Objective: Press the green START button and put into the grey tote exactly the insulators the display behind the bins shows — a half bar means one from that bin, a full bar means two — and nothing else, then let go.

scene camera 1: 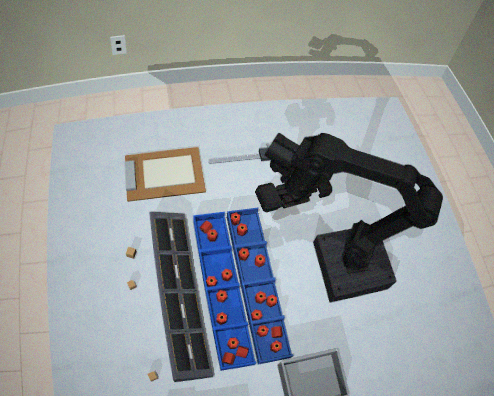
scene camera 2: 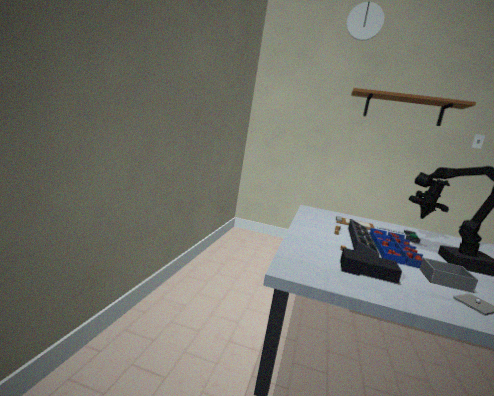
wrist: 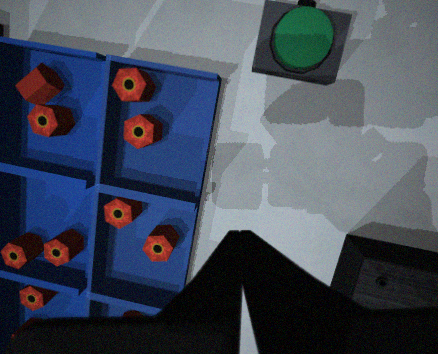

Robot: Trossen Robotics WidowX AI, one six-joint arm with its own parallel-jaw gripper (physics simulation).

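My gripper (scene camera 2: 424, 216) (wrist: 239, 241) is shut and empty, raised above the table beside the bins' right edge. The green START button (scene camera 2: 412, 234) (wrist: 303, 37) sits on a dark base beyond the fingertips in the wrist view; in scene camera 1 the arm hides it. Blue bins (scene camera 1: 215, 260) (wrist: 165, 167) stand in two columns and hold red insulators (scene camera 1: 242, 229) (wrist: 138, 131) with dark centre holes. Some red pieces (scene camera 1: 206, 226) (wrist: 39, 84) show no hole. The display (scene camera 1: 155, 252) has dark panes with pale strips between them; no lit bars are readable. The grey tote (scene camera 1: 310, 360) (scene camera 2: 450, 276) is partly cut off in scene camera 1.
A wooden-framed board (scene camera 1: 200, 172) and a grey caliper-like tool (scene camera 1: 235, 159) lie beyond the bins. Small tan cubes (scene camera 1: 130, 252) (scene camera 1: 152, 375) lie behind the display. My black base (scene camera 1: 355, 292) (wrist: 400, 285) stands right of the bins. A flat plate (scene camera 2: 470, 300) lies near the tote.
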